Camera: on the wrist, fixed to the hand. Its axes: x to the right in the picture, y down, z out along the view.
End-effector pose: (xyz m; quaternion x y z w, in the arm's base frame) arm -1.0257 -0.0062 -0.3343 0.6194 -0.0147 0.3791 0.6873
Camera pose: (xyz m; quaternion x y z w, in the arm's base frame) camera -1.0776 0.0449 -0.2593 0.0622 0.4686 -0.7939 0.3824
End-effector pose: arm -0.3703 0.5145 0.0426 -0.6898 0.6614 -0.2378 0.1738
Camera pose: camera -0.4711 0.4872 0.0375 0.6944 0.7075 0.0211 0.1299
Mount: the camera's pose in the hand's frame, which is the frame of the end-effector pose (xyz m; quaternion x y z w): 0.0255 0.0882 -0.0500 0.0281 0.1876 0.9818 0.0065
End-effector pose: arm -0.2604 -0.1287 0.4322 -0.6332 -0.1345 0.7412 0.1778
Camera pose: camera -0.2227 -0.1984 0.3639 0.2702 -0.6750 -0.0644 0.6835
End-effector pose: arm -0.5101 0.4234 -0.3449 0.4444 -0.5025 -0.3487 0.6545
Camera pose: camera -0.4544 0.4438 -0.2588 -0.4067 -0.3266 0.7378 0.4284
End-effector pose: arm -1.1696 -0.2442 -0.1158 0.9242 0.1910 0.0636 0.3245
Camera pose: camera -1.1307 -0.2686 -0.0219 -0.1907 0.8435 -0.4870 0.1221
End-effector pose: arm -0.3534 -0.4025 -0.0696 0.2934 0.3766 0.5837 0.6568
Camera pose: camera -0.4425 -0.3671 -0.0279 -0.2806 0.1460 -0.6931 0.6477
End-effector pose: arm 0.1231 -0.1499 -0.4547 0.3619 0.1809 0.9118 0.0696
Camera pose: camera 0.0706 -0.2389 -0.4386 -0.0109 0.3155 -0.1371 0.9389
